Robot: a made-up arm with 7 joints. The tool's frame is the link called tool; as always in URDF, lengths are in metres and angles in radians. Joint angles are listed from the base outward.
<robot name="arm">
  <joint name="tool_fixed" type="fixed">
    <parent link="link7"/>
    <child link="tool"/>
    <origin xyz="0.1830 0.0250 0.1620" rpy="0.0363 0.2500 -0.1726"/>
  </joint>
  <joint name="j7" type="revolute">
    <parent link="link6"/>
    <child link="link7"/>
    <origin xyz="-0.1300 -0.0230 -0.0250" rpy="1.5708 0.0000 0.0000"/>
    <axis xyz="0 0 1"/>
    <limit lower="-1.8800" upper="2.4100"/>
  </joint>
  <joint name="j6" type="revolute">
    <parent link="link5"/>
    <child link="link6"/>
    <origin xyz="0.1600 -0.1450 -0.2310" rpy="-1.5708 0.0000 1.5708"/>
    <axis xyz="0 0 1"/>
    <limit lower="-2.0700" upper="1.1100"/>
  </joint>
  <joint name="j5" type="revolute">
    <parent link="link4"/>
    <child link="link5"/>
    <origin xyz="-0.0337 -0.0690 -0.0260" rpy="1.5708 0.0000 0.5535"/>
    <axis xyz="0 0 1"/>
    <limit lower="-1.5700" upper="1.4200"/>
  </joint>
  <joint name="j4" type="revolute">
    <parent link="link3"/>
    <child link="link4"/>
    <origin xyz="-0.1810 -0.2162 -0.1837" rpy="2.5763 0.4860 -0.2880"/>
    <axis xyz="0 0 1"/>
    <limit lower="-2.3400" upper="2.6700"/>
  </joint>
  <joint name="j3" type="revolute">
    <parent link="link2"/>
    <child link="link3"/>
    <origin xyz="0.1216 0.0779 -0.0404" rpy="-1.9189 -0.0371 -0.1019"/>
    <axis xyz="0 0 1"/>
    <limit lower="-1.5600" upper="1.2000"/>
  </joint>
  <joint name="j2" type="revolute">
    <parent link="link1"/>
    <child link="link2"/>
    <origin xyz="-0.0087 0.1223 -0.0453" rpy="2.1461 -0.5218 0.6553"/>
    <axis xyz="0 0 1"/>
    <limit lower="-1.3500" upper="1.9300"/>
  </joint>
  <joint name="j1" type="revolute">
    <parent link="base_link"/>
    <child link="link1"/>
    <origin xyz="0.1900 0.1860 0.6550" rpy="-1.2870 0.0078 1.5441"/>
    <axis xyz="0 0 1"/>
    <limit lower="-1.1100" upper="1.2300"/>
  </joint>
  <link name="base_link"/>
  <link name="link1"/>
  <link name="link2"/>
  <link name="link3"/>
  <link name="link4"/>
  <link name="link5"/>
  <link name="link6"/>
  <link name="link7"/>
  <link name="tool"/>
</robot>
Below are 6 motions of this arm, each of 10 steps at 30 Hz.
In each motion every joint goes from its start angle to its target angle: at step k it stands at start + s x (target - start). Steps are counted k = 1, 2, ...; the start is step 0. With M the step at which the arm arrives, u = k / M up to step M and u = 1 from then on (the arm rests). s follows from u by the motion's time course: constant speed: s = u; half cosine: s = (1 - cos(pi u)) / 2; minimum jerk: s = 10 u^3 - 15 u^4 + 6 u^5.
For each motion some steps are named. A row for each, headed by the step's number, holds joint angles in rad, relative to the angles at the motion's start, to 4 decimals.
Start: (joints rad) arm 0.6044 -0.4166 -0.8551 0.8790 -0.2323 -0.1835 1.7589
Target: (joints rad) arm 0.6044 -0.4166 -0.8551 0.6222 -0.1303 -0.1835 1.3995
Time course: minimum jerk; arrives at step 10
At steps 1, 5, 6, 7, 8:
1: 0.0000 0.0000 0.0000 -0.0022 0.0009 0.0000 -0.0031
5: 0.0000 0.0000 0.0000 -0.1284 0.0510 0.0000 -0.1797
6: 0.0000 0.0000 0.0000 -0.1753 0.0696 0.0000 -0.2453
7: 0.0000 0.0000 0.0000 -0.2149 0.0854 0.0000 -0.3008
8: 0.0000 0.0000 0.0000 -0.2419 0.0961 0.0000 -0.3386

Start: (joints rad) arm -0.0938 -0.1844 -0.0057 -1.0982 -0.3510 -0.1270 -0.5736
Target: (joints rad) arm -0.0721 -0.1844 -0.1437 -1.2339 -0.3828 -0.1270 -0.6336
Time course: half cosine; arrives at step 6
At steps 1, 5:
1: 0.0015 0.0000 -0.0092 -0.0091 -0.0021 0.0000 -0.0040
5: 0.0202 0.0000 -0.1288 -0.1266 -0.0297 0.0000 -0.0560

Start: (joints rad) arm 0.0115 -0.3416 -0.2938 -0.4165 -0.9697 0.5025 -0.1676
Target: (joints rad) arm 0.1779 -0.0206 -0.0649 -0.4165 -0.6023 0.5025 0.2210
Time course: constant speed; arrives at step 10
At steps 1, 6, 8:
1: 0.0166 0.0321 0.0229 0.0000 0.0367 0.0000 0.0389
6: 0.0998 0.1926 0.1373 0.0000 0.2204 0.0000 0.2332
8: 0.1331 0.2568 0.1831 0.0000 0.2939 0.0000 0.3109

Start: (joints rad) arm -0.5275 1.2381 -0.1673 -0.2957 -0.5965 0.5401 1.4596
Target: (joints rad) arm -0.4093 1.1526 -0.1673 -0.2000 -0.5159 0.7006 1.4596
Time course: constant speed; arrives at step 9
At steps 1, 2, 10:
1: 0.0131 -0.0095 0.0000 0.0106 0.0090 0.0178 0.0000
2: 0.0263 -0.0190 0.0000 0.0213 0.0179 0.0357 0.0000
10: 0.1182 -0.0855 0.0000 0.0957 0.0806 0.1605 0.0000

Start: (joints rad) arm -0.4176 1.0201 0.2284 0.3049 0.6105 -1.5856 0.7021
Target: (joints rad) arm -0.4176 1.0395 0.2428 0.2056 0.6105 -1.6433 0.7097
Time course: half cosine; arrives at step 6
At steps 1, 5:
1: 0.0000 0.0013 0.0010 -0.0067 0.0000 -0.0039 0.0005
5: 0.0000 0.0181 0.0134 -0.0926 0.0000 -0.0538 0.0071

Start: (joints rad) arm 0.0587 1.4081 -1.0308 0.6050 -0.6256 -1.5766 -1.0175
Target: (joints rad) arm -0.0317 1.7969 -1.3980 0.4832 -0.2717 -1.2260 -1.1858
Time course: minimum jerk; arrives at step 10
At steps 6, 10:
6: -0.0617 0.2654 -0.2506 -0.0831 0.2416 0.2393 -0.1149
10: -0.0904 0.3888 -0.3672 -0.1218 0.3539 0.3506 -0.1683

